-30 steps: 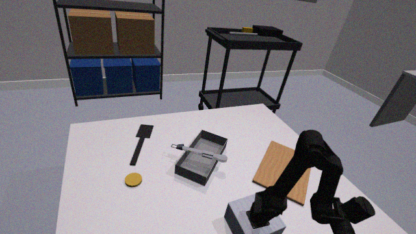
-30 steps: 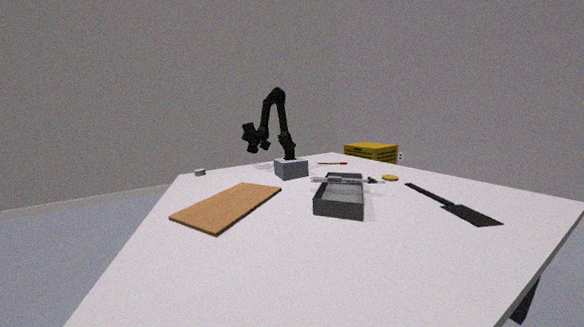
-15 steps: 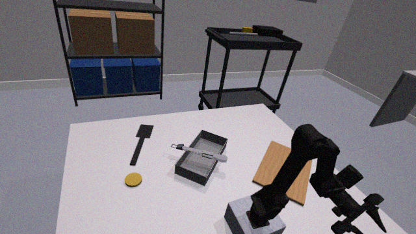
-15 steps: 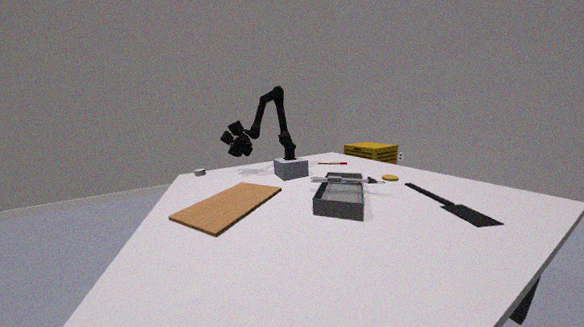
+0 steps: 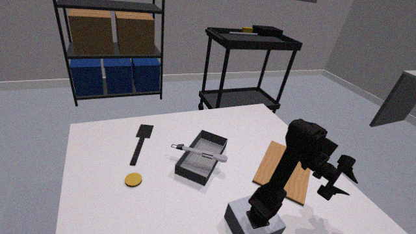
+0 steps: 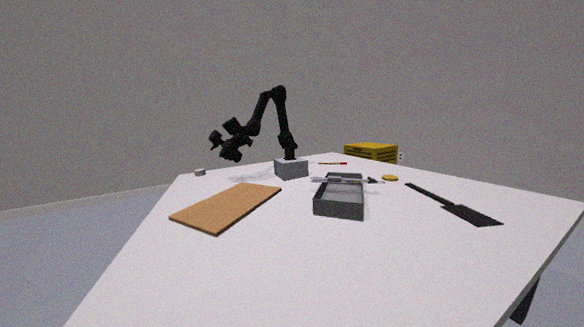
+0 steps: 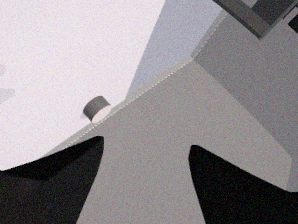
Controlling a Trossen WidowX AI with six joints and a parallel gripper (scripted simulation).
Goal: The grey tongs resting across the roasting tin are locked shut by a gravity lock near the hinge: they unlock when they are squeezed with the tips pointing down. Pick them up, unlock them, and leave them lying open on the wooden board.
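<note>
My gripper tip is now 480 mm to the right of the roasting tin, 410 mm short of it and 140 mm above it. Round my gripper tip: black spatula 770 mm to the left, 590 mm ahead, 170 mm below; then yellow disc 810 mm to the left, 320 mm ahead, 160 mm below; then wooden board 280 mm ahead, 160 mm below, 80 mm to the left.
</note>
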